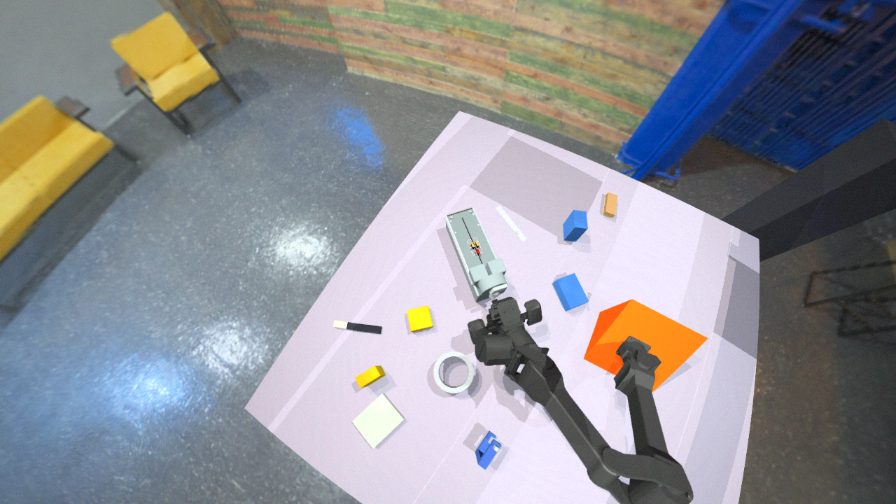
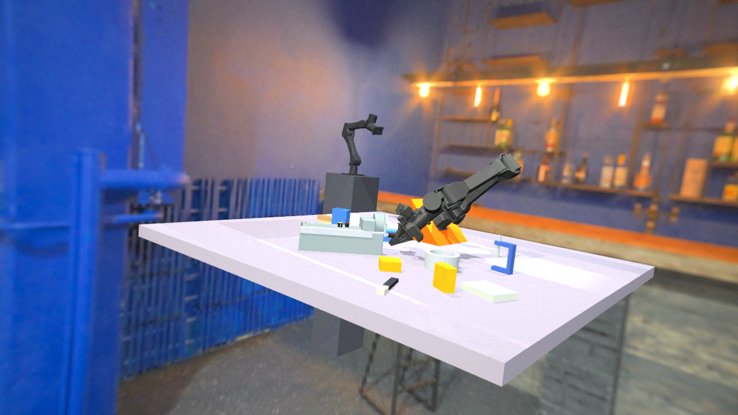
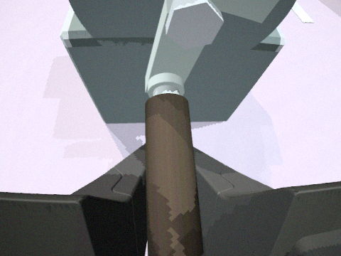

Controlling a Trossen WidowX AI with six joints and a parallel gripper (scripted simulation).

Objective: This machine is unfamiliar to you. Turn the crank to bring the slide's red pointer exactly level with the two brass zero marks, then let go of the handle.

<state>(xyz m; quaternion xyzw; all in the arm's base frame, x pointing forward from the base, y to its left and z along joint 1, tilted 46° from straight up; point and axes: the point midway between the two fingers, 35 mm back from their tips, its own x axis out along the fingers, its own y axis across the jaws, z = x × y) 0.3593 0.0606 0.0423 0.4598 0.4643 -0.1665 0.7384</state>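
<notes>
My gripper tip is now 10 mm past the brown crank handle, 10 mm to the right of it and 30 mm below it. Also, from my gripper tip: metal strip: 70 mm ahead, 280 mm to the right, 30 mm below; blue clamp: 140 mm behind, 320 mm to the left, 20 mm above; red pointer: 110 mm ahead, 100 mm to the right, 50 mm above.
</notes>
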